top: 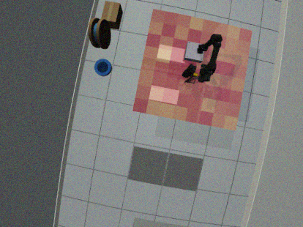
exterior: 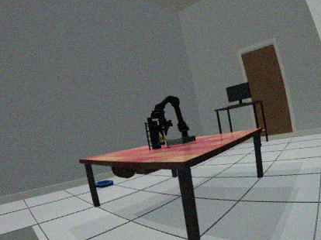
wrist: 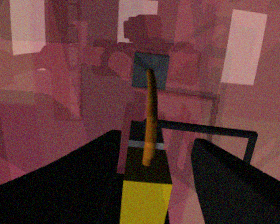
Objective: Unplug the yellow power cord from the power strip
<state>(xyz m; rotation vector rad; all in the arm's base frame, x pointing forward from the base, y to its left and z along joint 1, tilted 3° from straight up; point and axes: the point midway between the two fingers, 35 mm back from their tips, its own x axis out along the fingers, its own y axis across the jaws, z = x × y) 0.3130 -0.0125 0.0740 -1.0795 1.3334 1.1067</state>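
My gripper tip is 1 cm past the yellow plug, 6 cm to the left of it and 1 cm above it.
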